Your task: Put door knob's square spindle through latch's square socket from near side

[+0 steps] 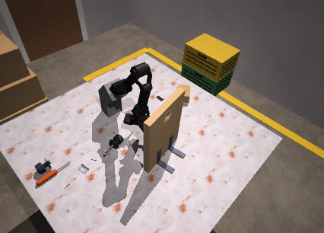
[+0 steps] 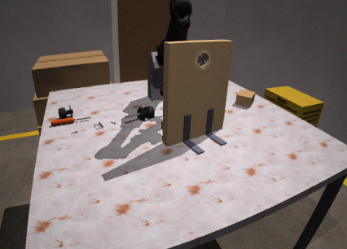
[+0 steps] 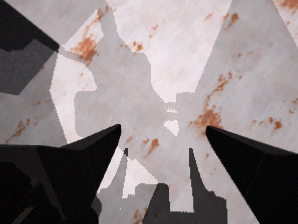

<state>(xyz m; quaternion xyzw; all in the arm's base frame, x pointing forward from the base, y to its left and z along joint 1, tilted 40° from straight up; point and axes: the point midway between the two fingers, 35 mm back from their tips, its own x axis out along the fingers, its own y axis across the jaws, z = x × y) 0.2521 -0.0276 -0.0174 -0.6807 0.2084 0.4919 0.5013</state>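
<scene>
My hand is 18 cm to the left of the black door knob, 7 cm past it and 4 cm above it. From my hand the other things lie so: orange-handled screwdriver 48 cm to the right, 23 cm behind, 6 cm below; small wooden block 44 cm to the left, 8 cm ahead, 5 cm below.
</scene>
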